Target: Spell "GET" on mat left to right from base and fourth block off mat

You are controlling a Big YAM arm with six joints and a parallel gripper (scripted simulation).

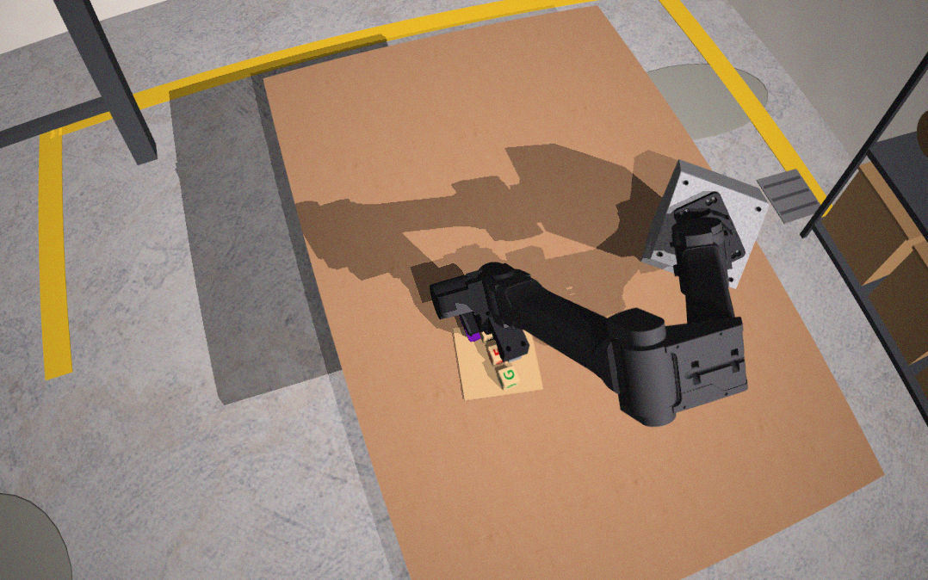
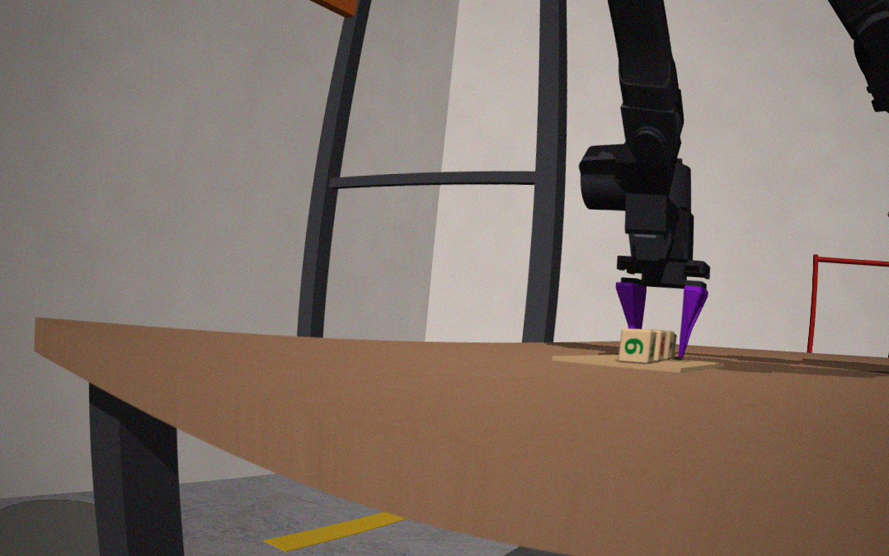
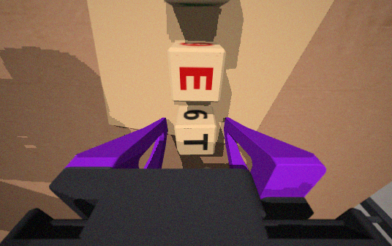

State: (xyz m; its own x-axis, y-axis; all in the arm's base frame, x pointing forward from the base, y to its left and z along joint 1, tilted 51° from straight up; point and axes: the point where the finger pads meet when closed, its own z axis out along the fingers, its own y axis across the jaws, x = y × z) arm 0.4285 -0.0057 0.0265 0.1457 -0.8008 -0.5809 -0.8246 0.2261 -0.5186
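The E block is 5 cm to the left of my hand and 1 cm behind it. The rest, counted from my hand: G block 10 cm to the left, 2 cm behind; square mat 5 cm to the left, 1 cm below, 1 cm behind.
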